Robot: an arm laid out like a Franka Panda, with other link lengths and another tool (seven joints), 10 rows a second.
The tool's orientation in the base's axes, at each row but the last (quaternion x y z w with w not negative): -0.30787 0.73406 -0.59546 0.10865; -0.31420 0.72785 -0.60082 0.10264; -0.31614 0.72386 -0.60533 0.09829; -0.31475 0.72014 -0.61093 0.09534; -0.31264 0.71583 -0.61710 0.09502; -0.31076 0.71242 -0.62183 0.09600
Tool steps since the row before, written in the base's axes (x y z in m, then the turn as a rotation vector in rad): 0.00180 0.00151 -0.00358 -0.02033 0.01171 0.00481; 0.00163 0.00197 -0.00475 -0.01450 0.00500 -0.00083; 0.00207 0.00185 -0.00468 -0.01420 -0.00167 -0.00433; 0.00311 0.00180 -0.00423 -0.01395 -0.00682 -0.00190; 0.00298 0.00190 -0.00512 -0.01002 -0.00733 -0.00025; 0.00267 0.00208 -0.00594 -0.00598 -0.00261 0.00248
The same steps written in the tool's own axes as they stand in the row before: -0.00304 0.00294 0.00068 0.01018 0.00322 -0.02144; -0.00350 0.00408 0.00048 0.00824 0.00603 -0.01148; -0.00381 0.00382 0.00074 0.01101 0.00876 -0.00502; -0.00451 0.00303 0.00114 0.01435 0.00611 -0.00124; -0.00470 0.00392 0.00112 0.01196 0.00323 0.00087; -0.00476 0.00482 0.00092 0.00680 -0.00050 -0.00149
